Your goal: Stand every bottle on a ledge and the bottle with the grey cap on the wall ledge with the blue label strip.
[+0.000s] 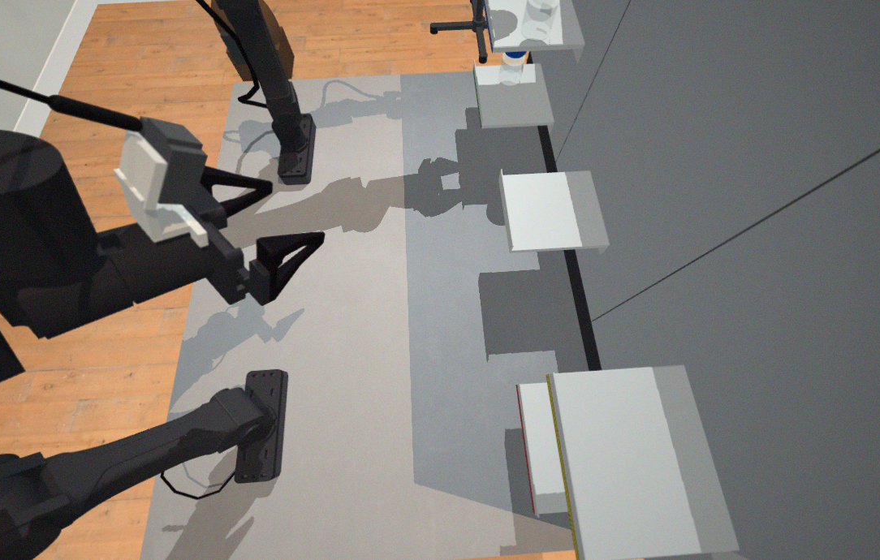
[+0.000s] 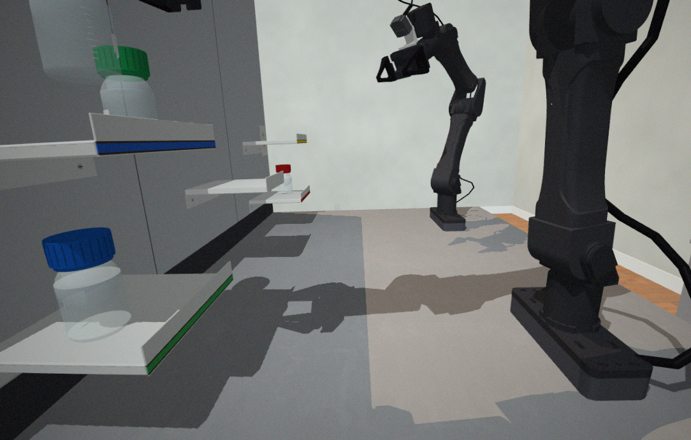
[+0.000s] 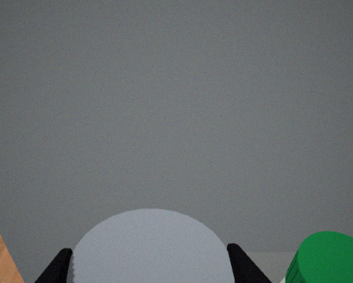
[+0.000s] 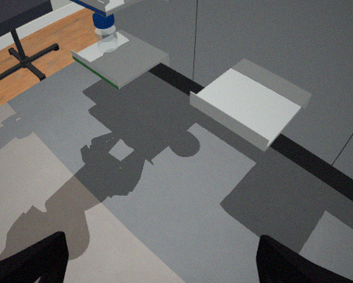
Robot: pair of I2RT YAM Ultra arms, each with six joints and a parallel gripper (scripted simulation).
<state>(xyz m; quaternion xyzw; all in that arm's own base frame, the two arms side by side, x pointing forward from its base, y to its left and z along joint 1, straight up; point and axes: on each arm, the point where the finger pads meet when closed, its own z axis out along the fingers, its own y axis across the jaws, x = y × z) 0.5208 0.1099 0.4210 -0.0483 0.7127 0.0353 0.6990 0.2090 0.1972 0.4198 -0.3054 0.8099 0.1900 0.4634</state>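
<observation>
My left hand is 50 mm above the grey-capped bottle. Also, from my left hand: green-capped bottle: 40 mm ahead, 100 mm to the right, 110 mm below; then blue-capped bottle: 40 mm ahead, 10 mm to the left, 300 mm below.
</observation>
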